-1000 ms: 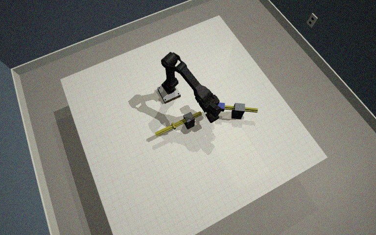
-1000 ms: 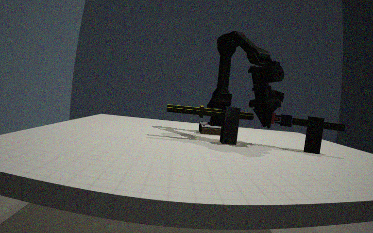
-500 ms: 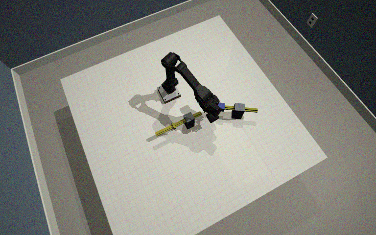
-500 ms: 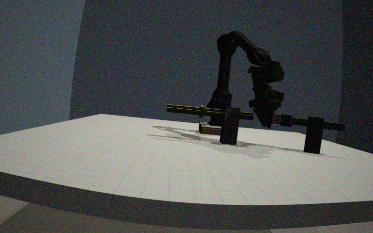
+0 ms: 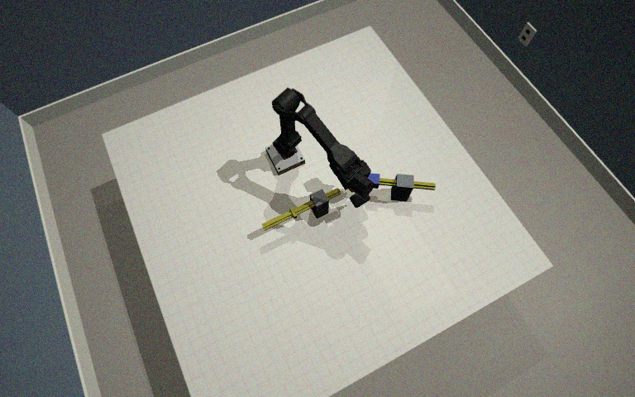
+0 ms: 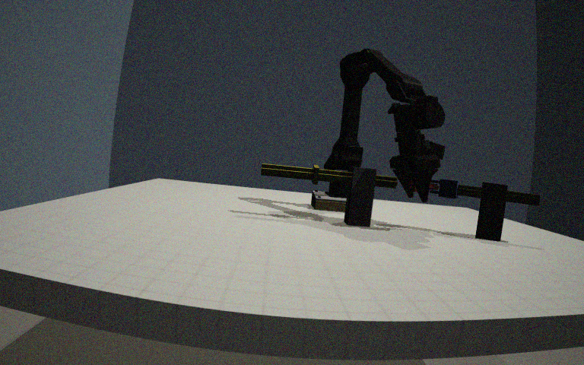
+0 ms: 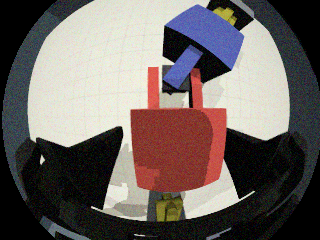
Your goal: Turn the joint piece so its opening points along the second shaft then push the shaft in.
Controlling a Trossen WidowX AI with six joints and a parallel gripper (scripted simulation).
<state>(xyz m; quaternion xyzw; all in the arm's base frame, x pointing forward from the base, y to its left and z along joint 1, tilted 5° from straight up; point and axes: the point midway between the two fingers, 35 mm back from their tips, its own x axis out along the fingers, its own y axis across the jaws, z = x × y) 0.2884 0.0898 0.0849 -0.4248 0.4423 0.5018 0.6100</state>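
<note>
My gripper tip is now 4 cm below the red joint piece and 1 cm to the right of it.
</note>
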